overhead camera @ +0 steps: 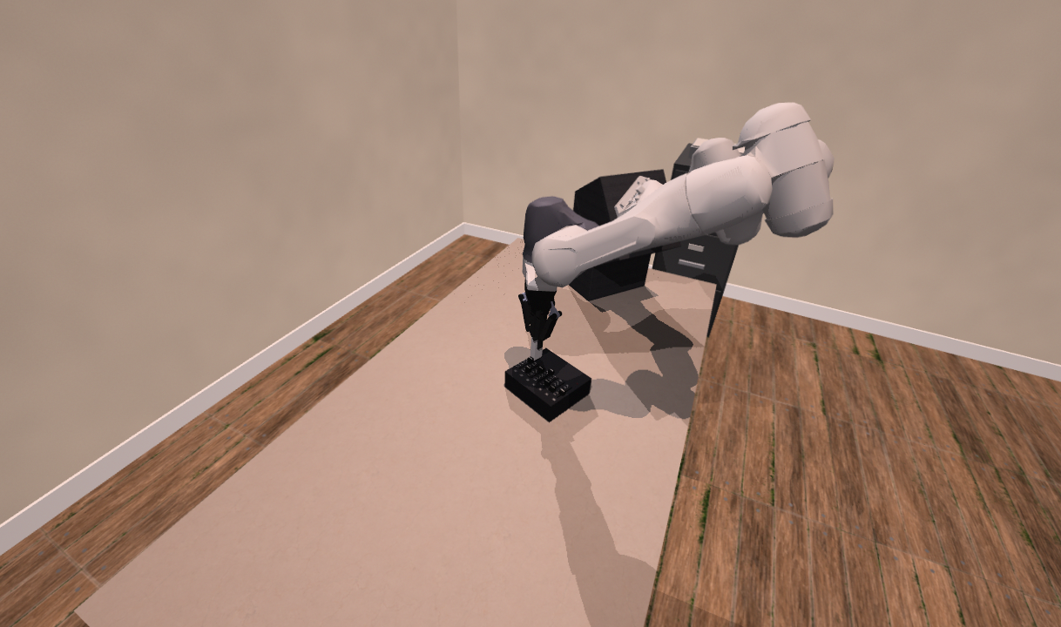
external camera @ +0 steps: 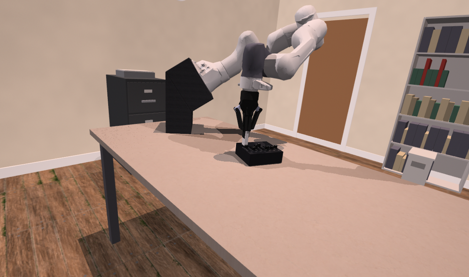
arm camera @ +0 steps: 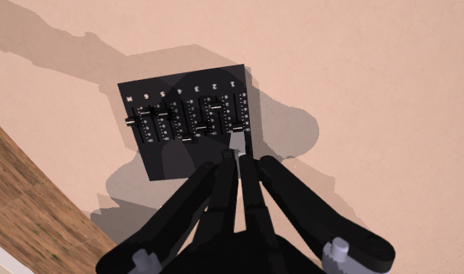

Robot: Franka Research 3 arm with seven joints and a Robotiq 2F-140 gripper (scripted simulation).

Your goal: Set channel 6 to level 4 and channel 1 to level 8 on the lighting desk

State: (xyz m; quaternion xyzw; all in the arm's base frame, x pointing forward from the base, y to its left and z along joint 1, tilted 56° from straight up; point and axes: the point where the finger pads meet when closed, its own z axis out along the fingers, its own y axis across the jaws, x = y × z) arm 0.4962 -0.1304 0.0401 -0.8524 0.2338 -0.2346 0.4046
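Now: the channel 1 fader cap 30 mm below my hand, 20 mm ahead of it and 10 mm to the right of it. From my hand the other things lie so: channel 6 fader cap: 90 mm to the left, 80 mm ahead, 30 mm below.
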